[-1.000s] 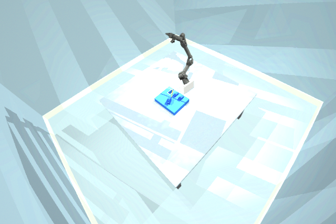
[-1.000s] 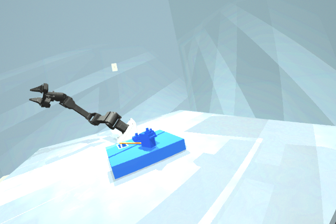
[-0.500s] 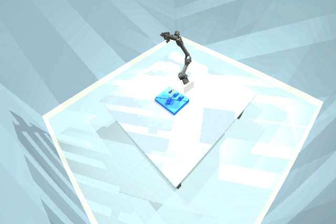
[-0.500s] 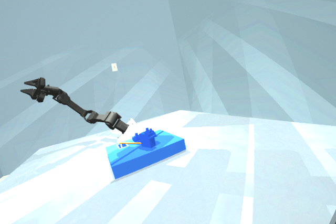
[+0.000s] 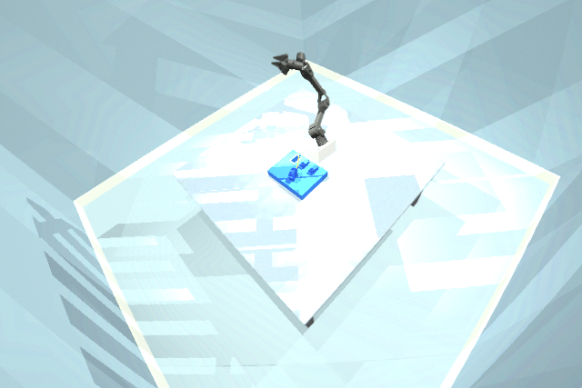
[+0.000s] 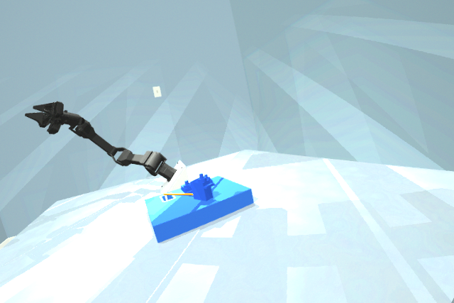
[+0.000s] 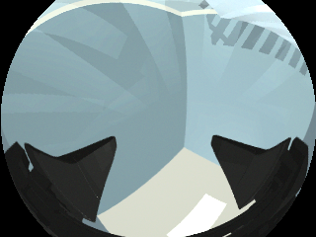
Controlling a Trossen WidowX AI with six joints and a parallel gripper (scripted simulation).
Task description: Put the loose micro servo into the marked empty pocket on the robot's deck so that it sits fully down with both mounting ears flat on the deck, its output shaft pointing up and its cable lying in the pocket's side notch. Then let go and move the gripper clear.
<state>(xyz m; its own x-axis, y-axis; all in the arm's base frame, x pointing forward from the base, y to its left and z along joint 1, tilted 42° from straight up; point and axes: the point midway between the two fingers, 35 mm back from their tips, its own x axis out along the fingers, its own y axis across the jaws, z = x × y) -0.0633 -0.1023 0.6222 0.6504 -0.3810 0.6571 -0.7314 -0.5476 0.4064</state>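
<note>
Now: the blue deck 380 mm ahead of my gripper tip, 540 mm to the left of it and 440 mm below it.
</note>
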